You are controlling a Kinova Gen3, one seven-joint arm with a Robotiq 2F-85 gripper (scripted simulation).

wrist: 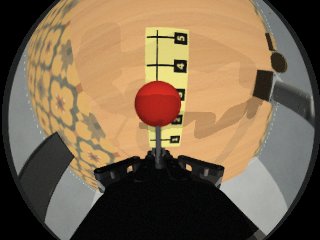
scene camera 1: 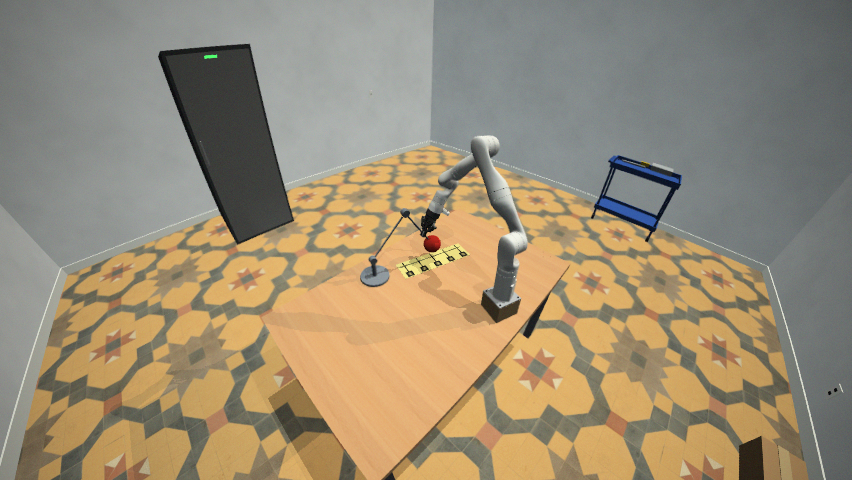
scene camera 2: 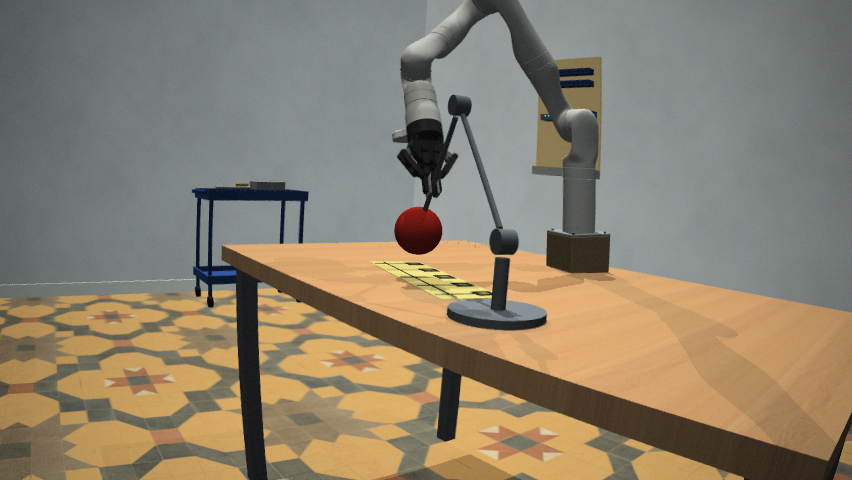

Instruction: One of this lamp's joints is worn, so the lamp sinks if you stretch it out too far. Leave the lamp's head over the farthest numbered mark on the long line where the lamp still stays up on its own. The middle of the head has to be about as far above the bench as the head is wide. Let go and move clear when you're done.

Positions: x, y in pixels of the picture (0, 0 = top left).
Scene:
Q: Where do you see a round grey base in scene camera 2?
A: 498, 313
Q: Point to a yellow numbered strip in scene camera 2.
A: At 444, 286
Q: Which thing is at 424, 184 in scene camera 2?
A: My gripper.

